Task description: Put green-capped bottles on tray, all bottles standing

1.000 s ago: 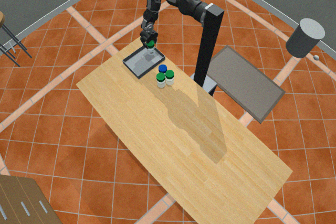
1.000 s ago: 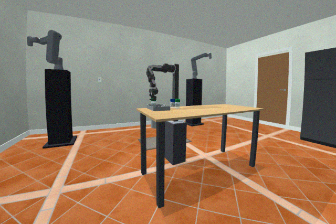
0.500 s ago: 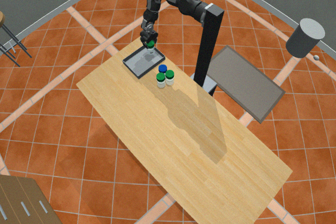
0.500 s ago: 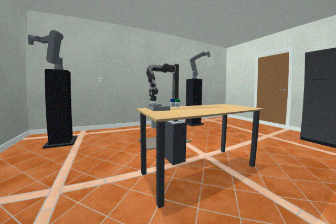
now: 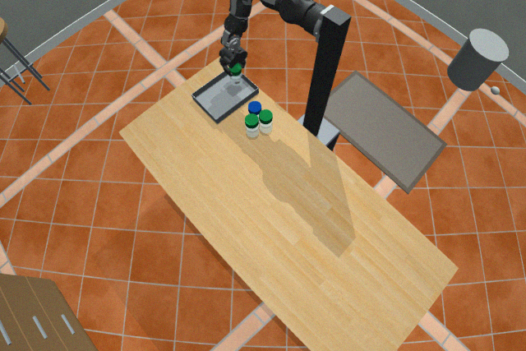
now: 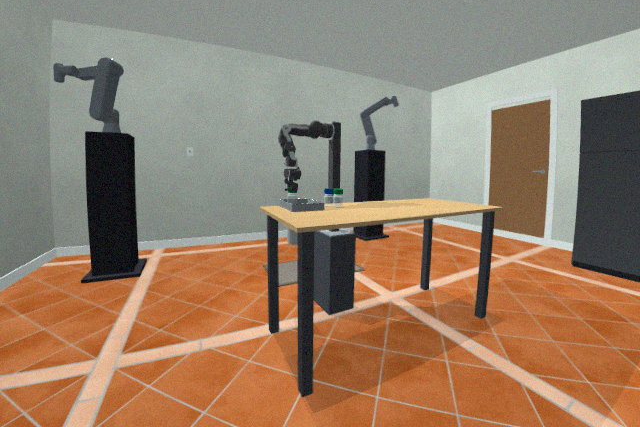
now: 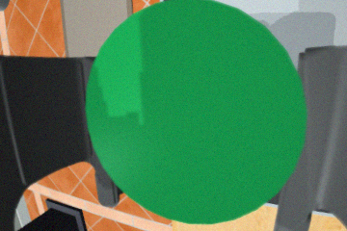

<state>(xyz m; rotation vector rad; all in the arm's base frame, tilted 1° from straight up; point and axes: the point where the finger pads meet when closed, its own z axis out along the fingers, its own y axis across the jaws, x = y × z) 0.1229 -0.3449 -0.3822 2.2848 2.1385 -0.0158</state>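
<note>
The tray lies 9 cm ahead of my hand, 3 cm to the left of it and 8 cm below it. Also, from my hand: blue-capped bottle (8 cm ahead, 21 cm to the left, 5 cm below).
</note>
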